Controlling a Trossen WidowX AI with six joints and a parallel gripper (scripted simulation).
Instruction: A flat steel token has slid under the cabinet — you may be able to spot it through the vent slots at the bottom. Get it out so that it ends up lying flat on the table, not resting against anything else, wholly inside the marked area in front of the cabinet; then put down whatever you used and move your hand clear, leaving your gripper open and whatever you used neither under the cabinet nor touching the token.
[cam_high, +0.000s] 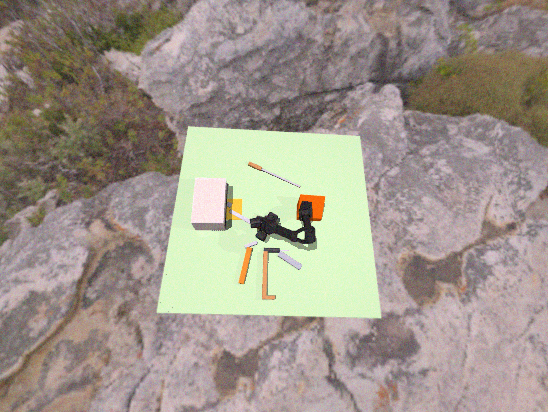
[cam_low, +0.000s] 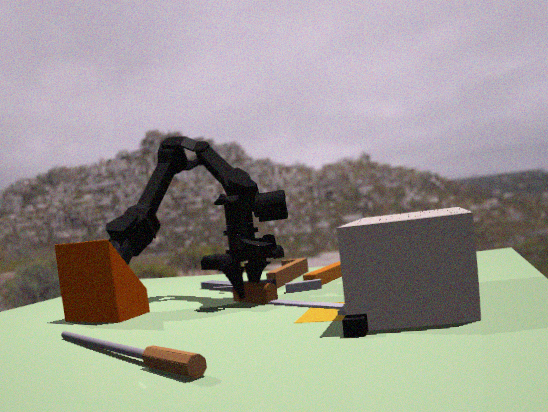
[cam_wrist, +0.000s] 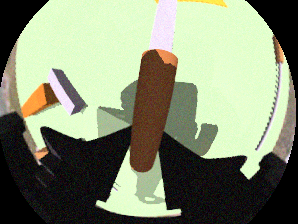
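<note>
Right now the orange bar is 240 mm to the left of my gripper tip, 100 mm ahead of it and 10 mm above it. Round my gripper tip: grey token (260 mm ahead, 150 mm to the right); grey bar (180 mm to the left, 170 mm behind).
</note>
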